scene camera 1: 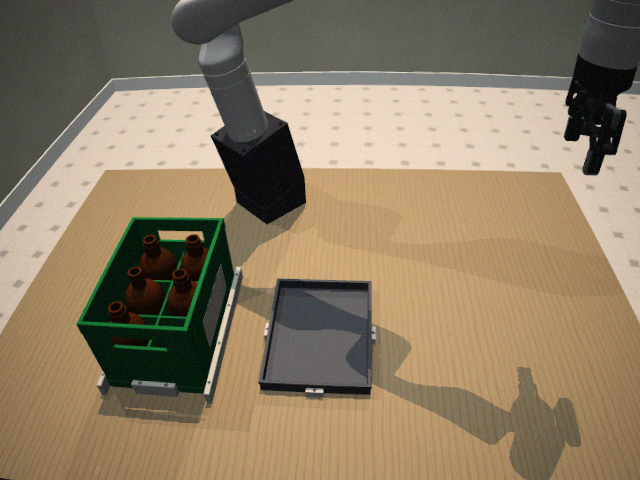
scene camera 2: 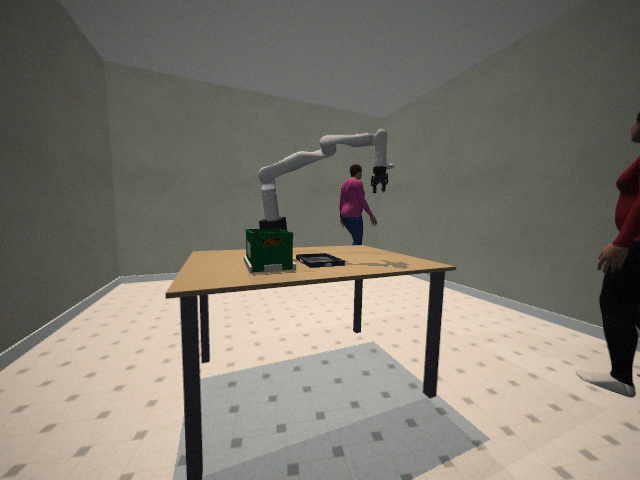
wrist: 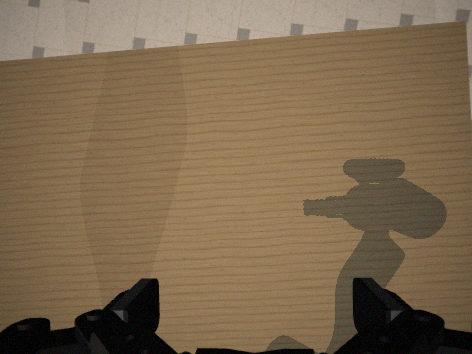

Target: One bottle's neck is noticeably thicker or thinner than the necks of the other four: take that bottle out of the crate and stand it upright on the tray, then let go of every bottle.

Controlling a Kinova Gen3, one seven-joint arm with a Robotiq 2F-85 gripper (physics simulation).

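Frame: origin at the arm's base, x ahead, y left, z up, level; centimetres.
Where they show: gripper, fingertip midpoint: (scene camera 1: 579, 156) (scene camera 2: 378, 192) (wrist: 254, 299); arm's base, link origin: (scene camera 1: 248, 129) (scene camera 2: 272, 218).
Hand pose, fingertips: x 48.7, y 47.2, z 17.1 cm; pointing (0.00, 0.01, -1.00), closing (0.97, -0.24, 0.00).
Things, the pixels of their top centre, and the offset from my fingertips. Level surfaces: height alone.
- green crate, top centre: (scene camera 1: 155, 266) (scene camera 2: 267, 230) dx -12.0, dy -65.1, dz -22.1 cm
- middle-left bottle, top centre: (scene camera 1: 134, 271) dx -12.7, dy -69.3, dz -23.3 cm
- back-left bottle, top centre: (scene camera 1: 149, 239) dx -21.3, dy -67.6, dz -23.3 cm
- back-right bottle, top centre: (scene camera 1: 192, 238) dx -19.9, dy -59.2, dz -23.3 cm
- middle-right bottle, top centre: (scene camera 1: 179, 273) dx -10.9, dy -61.1, dz -23.3 cm
- front-left bottle, top centre: (scene camera 1: 115, 306) dx -4.6, dy -71.5, dz -23.3 cm
- dark tray, top centre: (scene camera 1: 319, 327) (scene camera 2: 318, 257) dx -6.5, dy -37.7, dz -37.0 cm
- front block, top centre: (scene camera 1: 153, 383) (scene camera 2: 273, 264) dx +2.0, dy -68.0, dz -36.6 cm
- table, surface height: dz -39.6 cm
The green crate (scene camera 1: 142, 356) (scene camera 2: 268, 256) stands at the left of the table, holding several upright brown bottles. In scene camera 1, the middle-left bottle (scene camera 1: 143, 296) has a neck that looks a little slimmer than those of the back-left bottle (scene camera 1: 156, 261), back-right bottle (scene camera 1: 193, 261), middle-right bottle (scene camera 1: 180, 299) and front-left bottle (scene camera 1: 117, 311). The crate wall partly hides some of them. The dark tray (scene camera 1: 315, 388) (scene camera 2: 338, 264) lies right of the crate, with no bottle on it. My gripper (scene camera 1: 582, 152) (scene camera 2: 378, 190) (wrist: 254, 299) is open and empty, high up and far right of the tray.
Pale rails (scene camera 1: 222, 338) and a front block (scene camera 1: 154, 387) border the crate's base. Small clips (scene camera 1: 314, 393) sit against the tray. The black robot base (scene camera 1: 266, 173) stands behind the crate. Two people, one in pink (scene camera 2: 352, 198) and one in red (scene camera 2: 628, 198), stand beyond the table (scene camera 2: 217, 273).
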